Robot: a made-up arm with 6 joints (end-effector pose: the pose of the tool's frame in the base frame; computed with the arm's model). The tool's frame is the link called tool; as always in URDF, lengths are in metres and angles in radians. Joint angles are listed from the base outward.
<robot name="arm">
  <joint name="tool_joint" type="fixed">
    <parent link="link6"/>
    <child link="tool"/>
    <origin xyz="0 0 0" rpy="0 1.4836 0"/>
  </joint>
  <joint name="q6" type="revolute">
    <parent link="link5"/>
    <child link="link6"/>
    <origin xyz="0.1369 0 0.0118"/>
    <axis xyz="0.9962 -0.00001 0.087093"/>
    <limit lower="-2.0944" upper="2.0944" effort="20" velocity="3.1"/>
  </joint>
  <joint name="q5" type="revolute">
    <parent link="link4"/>
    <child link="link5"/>
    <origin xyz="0 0 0"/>
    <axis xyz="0.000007 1 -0.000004"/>
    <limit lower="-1.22" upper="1.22" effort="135" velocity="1.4"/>
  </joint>
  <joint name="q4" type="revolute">
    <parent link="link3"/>
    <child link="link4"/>
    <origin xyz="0.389 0 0.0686"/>
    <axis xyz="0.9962 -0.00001 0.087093"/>
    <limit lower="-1.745" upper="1.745" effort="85" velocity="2.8"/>
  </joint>
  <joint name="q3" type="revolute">
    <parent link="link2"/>
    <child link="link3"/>
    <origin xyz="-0.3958 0 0.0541"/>
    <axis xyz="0.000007 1 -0.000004"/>
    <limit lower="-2.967" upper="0" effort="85" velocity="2.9"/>
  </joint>
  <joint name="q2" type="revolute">
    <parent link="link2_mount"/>
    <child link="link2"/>
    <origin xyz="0 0 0"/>
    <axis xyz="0.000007 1 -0.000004"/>
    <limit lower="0" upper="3.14" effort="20" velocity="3.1"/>
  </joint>
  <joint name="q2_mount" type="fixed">
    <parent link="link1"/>
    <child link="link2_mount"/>
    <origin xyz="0 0 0"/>
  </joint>
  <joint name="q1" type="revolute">
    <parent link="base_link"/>
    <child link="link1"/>
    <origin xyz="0 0 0.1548"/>
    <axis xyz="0 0 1"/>
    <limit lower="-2.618" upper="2.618" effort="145" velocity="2.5"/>
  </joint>
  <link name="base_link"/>
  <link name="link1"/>
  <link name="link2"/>
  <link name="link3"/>
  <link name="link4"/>
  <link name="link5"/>
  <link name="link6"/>
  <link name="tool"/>
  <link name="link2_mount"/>
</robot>
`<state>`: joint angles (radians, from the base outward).
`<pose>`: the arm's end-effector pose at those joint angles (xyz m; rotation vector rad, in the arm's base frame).
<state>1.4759 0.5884 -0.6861 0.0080 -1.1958 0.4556</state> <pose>0.0112 0.1068 0.6606 -0.1011 0.1992 1.9270</pose>
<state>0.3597 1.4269 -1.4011 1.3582 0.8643 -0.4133</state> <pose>0.4111 0.2639 0.5962 -0.2316 1.9659 1.5543</pose>
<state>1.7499 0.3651 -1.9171 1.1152 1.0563 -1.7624</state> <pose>-0.0410 -0.3771 0.8078 -0.7505 -0.7680 0.9681</pose>
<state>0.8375 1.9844 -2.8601 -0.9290 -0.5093 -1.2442</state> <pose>0.2552 0.3633 0.9596 -0.3392 -0.3920 -1.1858</pose>
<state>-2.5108 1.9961 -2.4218 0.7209 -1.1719 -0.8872</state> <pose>-0.4842 -0.2502 0.8252 0.5511 -0.8191 -2.9095</pose>
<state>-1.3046 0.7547 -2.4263 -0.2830 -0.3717 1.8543</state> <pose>-0.0996 0.4181 0.9624 -0.5552 0.0311 0.2500</pose>
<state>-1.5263 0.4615 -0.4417 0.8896 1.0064 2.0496</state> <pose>0.0963 -0.1339 0.3723 2.3248 -0.8220 1.3560</pose>
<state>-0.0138 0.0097 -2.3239 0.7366 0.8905 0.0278</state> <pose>-0.7183 0.0818 0.5694 -0.5576 0.0688 0.4940</pose>
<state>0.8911 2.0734 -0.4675 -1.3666 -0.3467 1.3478</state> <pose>0.1589 0.2691 -0.0442 1.3563 -2.7416 -0.5555</pose>
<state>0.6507 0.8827 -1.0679 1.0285 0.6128 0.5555</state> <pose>0.1812 0.2231 0.6248 0.3770 2.0618 1.9138</pose>
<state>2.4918 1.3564 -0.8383 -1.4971 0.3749 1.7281</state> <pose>-0.3319 0.3154 0.3632 -1.9283 1.2089 1.2853</pose>
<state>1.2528 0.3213 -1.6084 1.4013 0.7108 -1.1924</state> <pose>-0.1717 -0.2386 0.8228 -0.8365 -0.0898 1.4526</pose>
